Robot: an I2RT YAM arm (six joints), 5 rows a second.
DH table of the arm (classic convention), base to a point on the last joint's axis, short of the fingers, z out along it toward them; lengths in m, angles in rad. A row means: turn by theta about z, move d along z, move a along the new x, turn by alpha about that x. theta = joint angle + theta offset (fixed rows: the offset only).
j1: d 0.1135; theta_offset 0; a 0.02; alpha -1.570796
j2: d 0; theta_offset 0; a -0.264; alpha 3.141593
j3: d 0; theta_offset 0.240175; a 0.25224; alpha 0
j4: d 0; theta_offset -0.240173; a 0.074; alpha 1.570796
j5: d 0; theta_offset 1.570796; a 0; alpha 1.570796
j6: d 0.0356; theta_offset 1.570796; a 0; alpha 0
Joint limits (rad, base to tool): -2.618..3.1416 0..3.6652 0..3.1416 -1.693..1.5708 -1.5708..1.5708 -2.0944..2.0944
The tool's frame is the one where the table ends.
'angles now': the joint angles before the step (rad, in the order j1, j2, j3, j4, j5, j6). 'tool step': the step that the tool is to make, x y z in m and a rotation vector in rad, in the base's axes. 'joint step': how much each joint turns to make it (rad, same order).
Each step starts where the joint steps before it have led.
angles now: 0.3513 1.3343 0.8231 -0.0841 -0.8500 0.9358
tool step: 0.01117 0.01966 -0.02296 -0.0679 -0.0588 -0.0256
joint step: 0.0584 0.0980 -0.0134 0.1169 0.1171 -0.0334
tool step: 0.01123 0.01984 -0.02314 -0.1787 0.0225 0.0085
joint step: 0.0543 0.1242 0.0789 -0.1225 0.1309 -0.1153
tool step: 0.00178 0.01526 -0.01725 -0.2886 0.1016 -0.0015
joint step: 0.0575 0.1063 0.1252 -0.2919 0.1972 -0.0949
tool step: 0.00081 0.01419 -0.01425 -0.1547 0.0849 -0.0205
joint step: 0.0458 0.0888 0.0766 -0.1336 0.1086 0.0205
